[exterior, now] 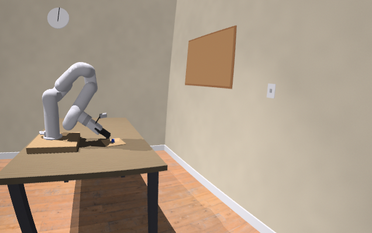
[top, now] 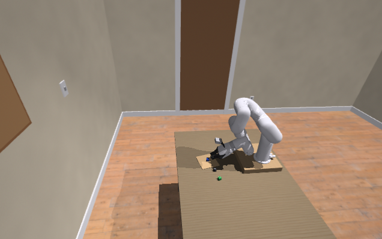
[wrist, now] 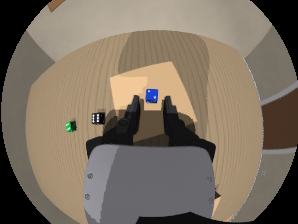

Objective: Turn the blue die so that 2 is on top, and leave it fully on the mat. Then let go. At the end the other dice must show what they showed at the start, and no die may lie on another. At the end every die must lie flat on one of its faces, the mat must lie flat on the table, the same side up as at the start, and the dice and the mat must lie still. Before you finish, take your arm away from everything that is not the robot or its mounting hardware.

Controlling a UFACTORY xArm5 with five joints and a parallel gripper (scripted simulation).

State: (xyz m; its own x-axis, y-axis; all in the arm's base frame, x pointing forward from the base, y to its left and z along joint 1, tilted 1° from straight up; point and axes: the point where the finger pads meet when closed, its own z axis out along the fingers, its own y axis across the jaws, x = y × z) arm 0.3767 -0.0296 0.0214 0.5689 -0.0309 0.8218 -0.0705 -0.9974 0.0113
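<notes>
Right now my hand is 40 mm short of the blue die and 40 mm above it. Also, from my hand: green die (180 mm to the left, 50 mm below, 10 mm behind); black die (100 mm to the left, 50 mm below); tan mat (60 mm below, 40 mm ahead).
</notes>
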